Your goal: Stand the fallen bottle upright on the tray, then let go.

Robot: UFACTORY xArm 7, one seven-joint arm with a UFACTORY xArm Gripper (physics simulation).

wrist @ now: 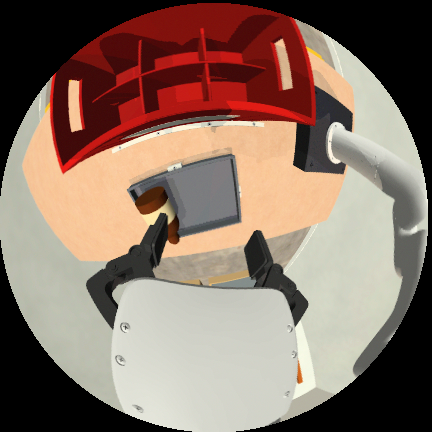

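Pixels of known places: gripper, fingertip midpoint: [209,232]; arm's base at its link origin: [336,142].
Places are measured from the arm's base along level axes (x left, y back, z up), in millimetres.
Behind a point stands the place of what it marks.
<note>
A brown bottle [152,203] {z 21, x 78, y -491 mm} with a cream label is at the left part of the grey tray [212,192] {z -48, x 129, y -373 mm} in the wrist view. Its wide flat end shows at the far side, turned toward the camera, and its narrow brown neck reaches the near tray wall. It does not stand on its wide end; its exact tilt is hard to tell. My gripper [209,232] {z 135, x 67, y -391 mm} is open and empty. The left finger overlaps the bottle's label and hides part of it; whether they touch cannot be told. The right finger is near the tray's right front corner, apart from the bottle.
A red divided crate [200,108] {z 121, x -39, y -375 mm} stands behind the tray, with a white strip [158,133] {z -24, x -38, y -445 mm} in front of it. A black block [320,142] {z -2, x 10, y -83 mm} with a thick grey pipe [372,157] {z 137, x -10, y -49 mm} is at the right. The wooden table [60,200] {z -54, x -44, y -927 mm} ends at its near edge, below the tray.
</note>
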